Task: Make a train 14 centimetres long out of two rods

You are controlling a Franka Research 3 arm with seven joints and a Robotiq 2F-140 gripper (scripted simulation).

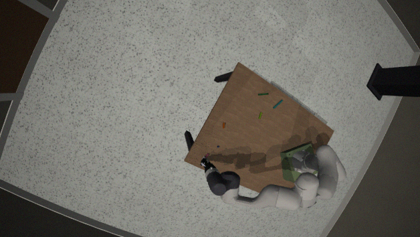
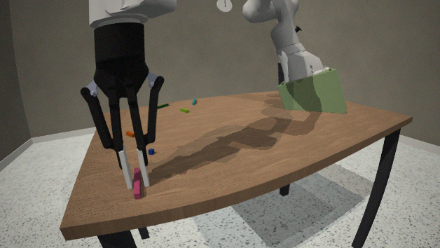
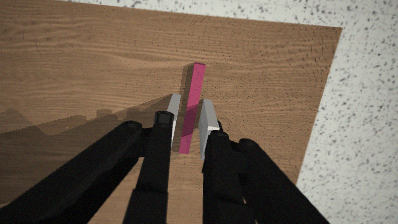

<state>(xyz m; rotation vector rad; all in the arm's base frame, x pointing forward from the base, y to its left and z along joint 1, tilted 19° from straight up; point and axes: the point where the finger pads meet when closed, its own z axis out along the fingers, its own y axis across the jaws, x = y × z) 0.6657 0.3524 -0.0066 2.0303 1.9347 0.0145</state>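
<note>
My hand is 30 mm above the pink rod. Round my hand: lime rod 210 mm behind, 480 mm to the right, 30 mm below; orange rod 10 mm ahead, 280 mm to the right, 30 mm below; blue rod 40 mm behind, 120 mm to the right, 30 mm below.
</note>
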